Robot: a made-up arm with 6 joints.
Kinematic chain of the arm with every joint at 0, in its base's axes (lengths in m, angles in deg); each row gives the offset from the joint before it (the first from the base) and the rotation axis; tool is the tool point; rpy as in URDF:
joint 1: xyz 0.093 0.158 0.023 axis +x
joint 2: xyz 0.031 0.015 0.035 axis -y
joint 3: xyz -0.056 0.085 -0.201 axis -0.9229 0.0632 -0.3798
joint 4: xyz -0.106 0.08 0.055 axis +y
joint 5: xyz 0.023 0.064 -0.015 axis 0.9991 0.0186 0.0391
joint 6: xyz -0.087 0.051 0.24 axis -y
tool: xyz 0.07 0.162 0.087 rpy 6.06 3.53 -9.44
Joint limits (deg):
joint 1: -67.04..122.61
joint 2: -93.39..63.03
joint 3: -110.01..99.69
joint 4: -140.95..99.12
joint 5: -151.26..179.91
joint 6: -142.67..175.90
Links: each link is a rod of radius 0.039 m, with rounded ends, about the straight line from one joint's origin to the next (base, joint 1, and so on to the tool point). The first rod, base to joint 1, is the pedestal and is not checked.
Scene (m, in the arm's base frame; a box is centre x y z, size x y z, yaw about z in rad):
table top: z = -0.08
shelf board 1: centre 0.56 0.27 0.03 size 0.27 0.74 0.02 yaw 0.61
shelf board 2: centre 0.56 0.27 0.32 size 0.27 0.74 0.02 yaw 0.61
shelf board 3: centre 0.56 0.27 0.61 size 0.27 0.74 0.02 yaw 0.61
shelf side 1: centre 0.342 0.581 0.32 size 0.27 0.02 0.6 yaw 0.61
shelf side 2: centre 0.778 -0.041 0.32 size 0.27 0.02 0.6 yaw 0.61
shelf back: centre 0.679 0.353 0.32 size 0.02 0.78 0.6 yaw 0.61
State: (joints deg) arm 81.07 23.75 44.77 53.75 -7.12 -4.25
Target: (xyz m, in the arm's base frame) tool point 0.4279 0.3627 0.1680
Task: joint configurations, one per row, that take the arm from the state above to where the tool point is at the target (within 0.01 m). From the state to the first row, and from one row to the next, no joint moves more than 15 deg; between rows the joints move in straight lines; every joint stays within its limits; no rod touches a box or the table.
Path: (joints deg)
1: 85.16 31.61 32.29 62.82 6.35 -2.98
2: 89.26 39.46 19.81 71.90 19.82 -1.70
3: 93.35 47.32 7.33 80.97 33.29 -0.43
4: 97.44 55.17 -5.15 90.05 46.76 0.85
5: 101.53 63.03 -17.63 99.12 60.23 2.12
6: 99.68 51.02 -3.84 99.12 51.78 -5.80
7: 97.82 39.01 9.95 99.12 43.32 -13.72
8: 95.96 27.00 23.73 99.12 34.87 -21.64
9: 94.11 14.98 37.52 99.12 26.42 -29.56
10: 81.56 14.08 45.85 88.18 27.41 -18.94
11: 69.01 13.17 54.17 77.25 28.41 -8.32

